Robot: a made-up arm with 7 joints. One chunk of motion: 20 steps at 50 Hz.
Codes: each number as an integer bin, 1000 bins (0 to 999) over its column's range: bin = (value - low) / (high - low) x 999, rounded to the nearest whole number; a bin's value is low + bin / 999 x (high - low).
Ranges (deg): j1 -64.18..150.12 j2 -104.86..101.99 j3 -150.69..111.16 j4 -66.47..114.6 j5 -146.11..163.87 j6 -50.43..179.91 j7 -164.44..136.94
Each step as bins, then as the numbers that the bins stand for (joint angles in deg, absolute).
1 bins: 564 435 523 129 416 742 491
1 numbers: 56.81 -14.79 -13.61 -43.09 -17.03 120.65 -16.31
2 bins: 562 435 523 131 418 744 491
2 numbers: 56.38 -14.79 -13.61 -42.73 -16.41 121.11 -16.31
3 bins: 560 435 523 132 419 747 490
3 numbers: 55.95 -14.79 -13.61 -42.54 -16.10 121.81 -16.62
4 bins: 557 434 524 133 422 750 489
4 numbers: 55.30 -15.00 -13.34 -42.36 -15.17 122.50 -16.92
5 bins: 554 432 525 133 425 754 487
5 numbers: 54.66 -15.41 -13.08 -42.36 -14.24 123.42 -17.52
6 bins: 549 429 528 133 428 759 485
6 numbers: 53.59 -16.03 -12.29 -42.36 -13.31 124.57 -18.12
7 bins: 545 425 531 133 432 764 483
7 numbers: 52.73 -16.86 -11.51 -42.36 -12.06 125.73 -18.73
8 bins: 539 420 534 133 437 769 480
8 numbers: 51.44 -17.90 -10.72 -42.36 -10.51 126.88 -19.63
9 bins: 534 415 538 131 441 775 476
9 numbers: 50.37 -18.93 -9.67 -42.73 -9.27 128.26 -20.84
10 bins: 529 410 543 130 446 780 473
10 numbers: 49.30 -19.97 -8.36 -42.91 -7.72 129.42 -21.74
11 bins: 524 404 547 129 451 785 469
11 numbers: 48.23 -21.21 -7.31 -43.09 -6.17 130.57 -22.95
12 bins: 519 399 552 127 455 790 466
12 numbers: 47.15 -22.24 -6.00 -43.45 -4.93 131.72 -23.86
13 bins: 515 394 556 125 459 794 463
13 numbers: 46.29 -23.28 -4.96 -43.81 -3.69 132.64 -24.76
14 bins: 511 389 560 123 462 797 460
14 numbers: 45.44 -24.31 -3.91 -44.18 -2.76 133.33 -25.67
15 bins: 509 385 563 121 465 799 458
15 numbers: 45.01 -25.14 -3.12 -44.54 -1.83 133.80 -26.27
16 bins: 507 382 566 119 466 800 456
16 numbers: 44.58 -25.76 -2.33 -44.90 -1.51 134.03 -26.87
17 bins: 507 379 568 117 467 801 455
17 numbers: 44.58 -26.39 -1.81 -45.26 -1.20 134.26 -27.17
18 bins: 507 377 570 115 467 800 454
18 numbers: 44.58 -26.80 -1.29 -45.63 -1.20 134.03 -27.48
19 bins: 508 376 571 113 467 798 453
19 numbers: 44.79 -27.01 -1.02 -45.99 -1.20 133.57 -27.78
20 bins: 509 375 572 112 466 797 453
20 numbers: 45.01 -27.21 -0.76 -46.17 -1.51 133.33 -27.78
